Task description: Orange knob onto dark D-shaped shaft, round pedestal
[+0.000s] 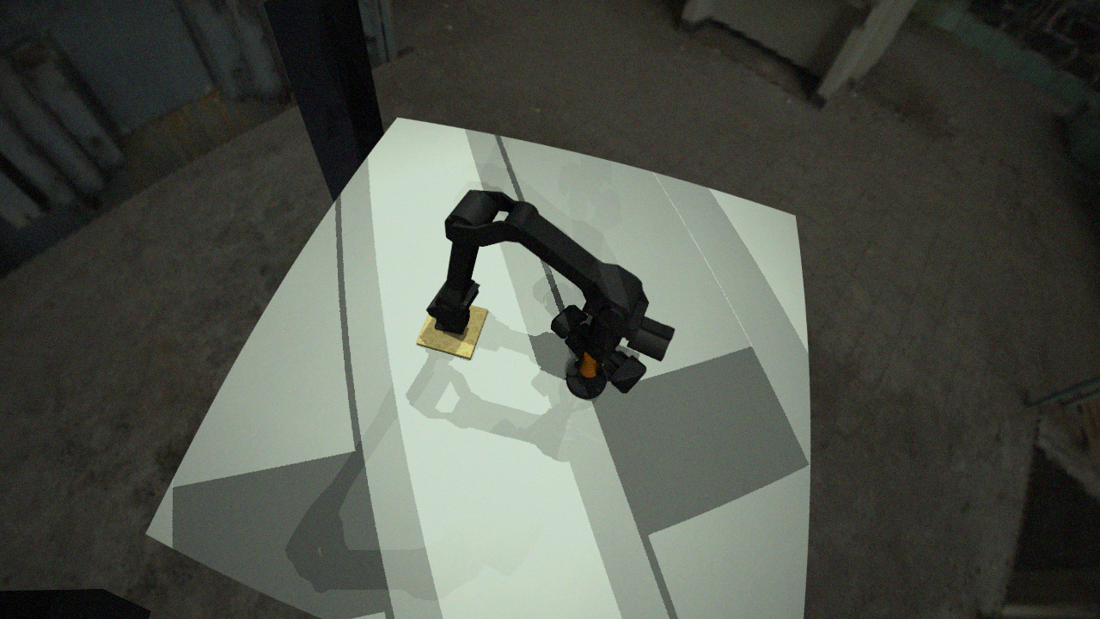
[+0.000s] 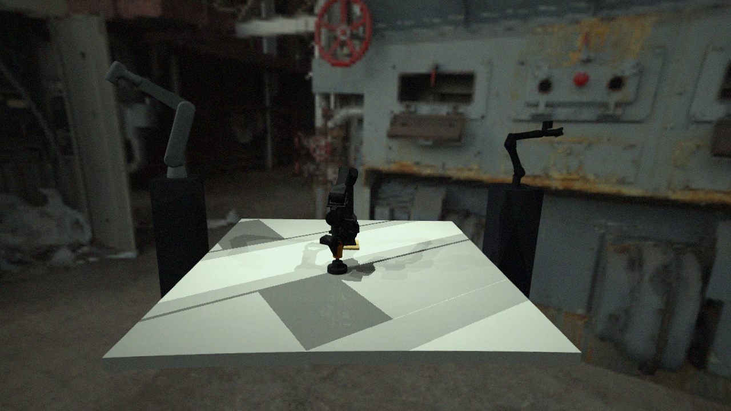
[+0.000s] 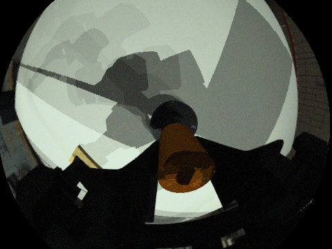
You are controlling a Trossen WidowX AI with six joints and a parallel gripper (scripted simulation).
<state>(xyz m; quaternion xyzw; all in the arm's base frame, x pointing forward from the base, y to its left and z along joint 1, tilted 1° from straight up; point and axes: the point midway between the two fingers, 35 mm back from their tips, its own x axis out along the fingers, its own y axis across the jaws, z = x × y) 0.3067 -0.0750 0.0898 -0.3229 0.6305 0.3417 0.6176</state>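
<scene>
The orange knob is 2 cm above my gripper tip. The rest, counted from my gripper tip: round pedestal 4 cm below.
</scene>
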